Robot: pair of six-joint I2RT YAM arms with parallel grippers.
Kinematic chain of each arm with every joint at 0, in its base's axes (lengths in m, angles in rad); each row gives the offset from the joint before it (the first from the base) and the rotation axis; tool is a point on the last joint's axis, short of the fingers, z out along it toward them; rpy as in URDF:
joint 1: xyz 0 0 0.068 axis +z
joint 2: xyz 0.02 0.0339 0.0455 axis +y
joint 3: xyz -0.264 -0.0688 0 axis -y
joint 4: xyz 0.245 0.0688 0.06 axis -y
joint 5: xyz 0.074 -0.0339 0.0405 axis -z
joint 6: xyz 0.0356 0 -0.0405 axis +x
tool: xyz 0 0 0 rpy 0 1.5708 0
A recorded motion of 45 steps. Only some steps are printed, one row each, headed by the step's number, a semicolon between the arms.
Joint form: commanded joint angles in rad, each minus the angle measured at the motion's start. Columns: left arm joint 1, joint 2, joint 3, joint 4, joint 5, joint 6; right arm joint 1, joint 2, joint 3, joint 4, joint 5, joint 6.
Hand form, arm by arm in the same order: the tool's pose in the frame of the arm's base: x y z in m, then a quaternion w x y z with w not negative. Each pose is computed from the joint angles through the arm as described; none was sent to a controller.
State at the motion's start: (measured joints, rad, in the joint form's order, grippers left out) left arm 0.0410 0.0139 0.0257 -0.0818 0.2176 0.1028; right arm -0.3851 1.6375 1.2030 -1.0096 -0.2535 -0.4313
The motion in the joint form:
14: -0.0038 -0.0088 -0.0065 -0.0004 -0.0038 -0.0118; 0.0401 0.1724 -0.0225 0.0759 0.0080 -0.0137
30: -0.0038 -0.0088 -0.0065 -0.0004 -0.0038 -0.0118; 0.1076 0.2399 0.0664 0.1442 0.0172 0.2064
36: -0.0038 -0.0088 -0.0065 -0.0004 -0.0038 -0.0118; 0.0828 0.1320 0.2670 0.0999 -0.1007 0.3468
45: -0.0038 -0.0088 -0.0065 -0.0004 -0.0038 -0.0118; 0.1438 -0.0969 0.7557 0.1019 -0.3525 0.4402
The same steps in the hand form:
14: 0.1089 -0.0035 0.1709 0.68233 0.09235 0.72438 -0.03433; 0.3010 -0.0990 0.1657 0.05064 -0.05007 0.99120 0.11154
30: 0.1089 -0.0035 0.1709 0.68233 0.09235 0.72438 -0.03433; 0.3347 -0.0867 0.1664 0.07609 0.02035 0.99166 0.10202
36: 0.1089 -0.0035 0.1709 0.68233 0.09235 0.72438 -0.03433; 0.3492 -0.0960 0.2569 0.20701 0.07375 0.96602 0.13605
45: 0.1089 -0.0035 0.1709 0.68233 0.09235 0.72438 -0.03433; 0.2988 -0.0526 0.4831 0.51755 -0.05026 0.83111 0.19716

